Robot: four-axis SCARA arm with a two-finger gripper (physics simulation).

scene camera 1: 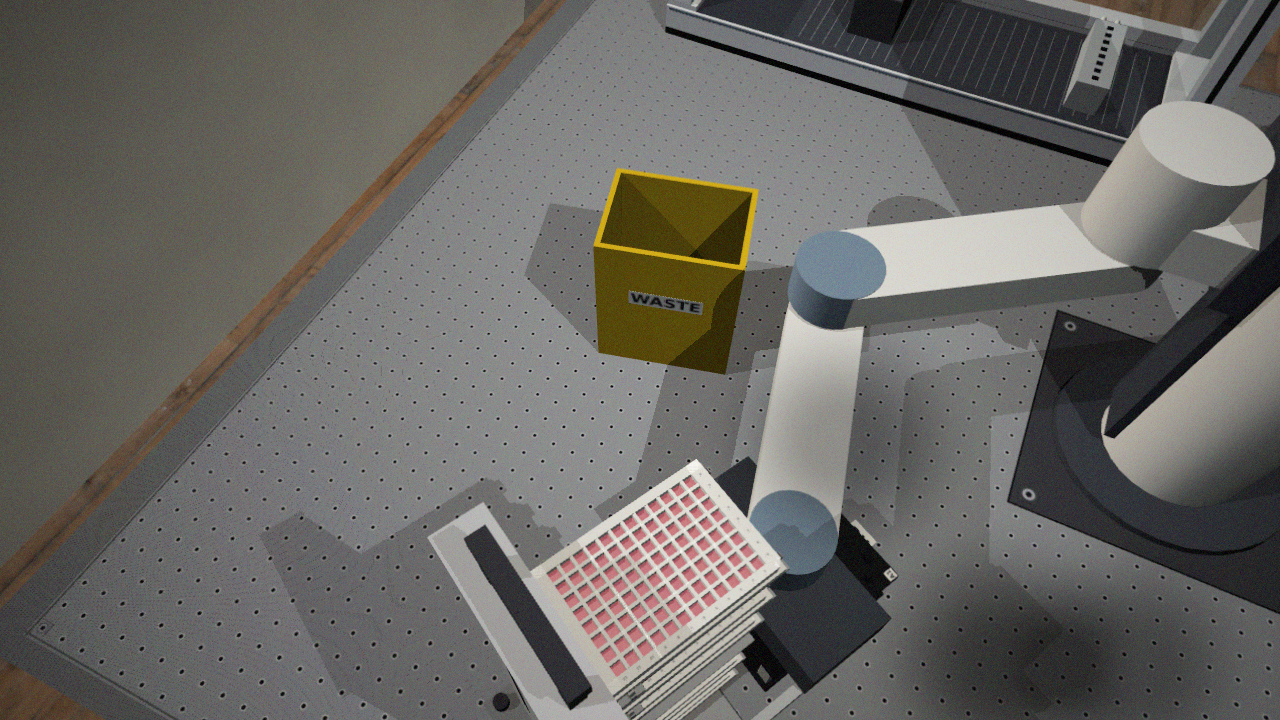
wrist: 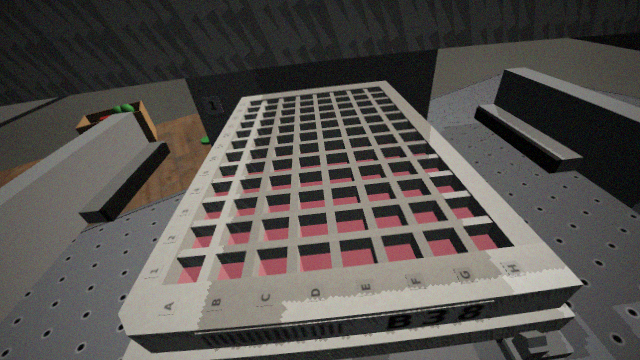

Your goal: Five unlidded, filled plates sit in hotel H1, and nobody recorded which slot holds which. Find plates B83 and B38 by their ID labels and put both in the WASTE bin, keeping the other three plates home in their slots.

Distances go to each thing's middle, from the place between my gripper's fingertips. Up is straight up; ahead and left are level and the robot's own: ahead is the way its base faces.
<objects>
Right now the plate B38 (wrist: 338, 215) is 20 mm to the right of my hand, 10 mm below it and 10 mm behind it. From my hand the other things lie so: plate B83 (scene camera 1: 726, 626): 200 mm above, 20 mm to the right, 10 mm behind.
</objects>
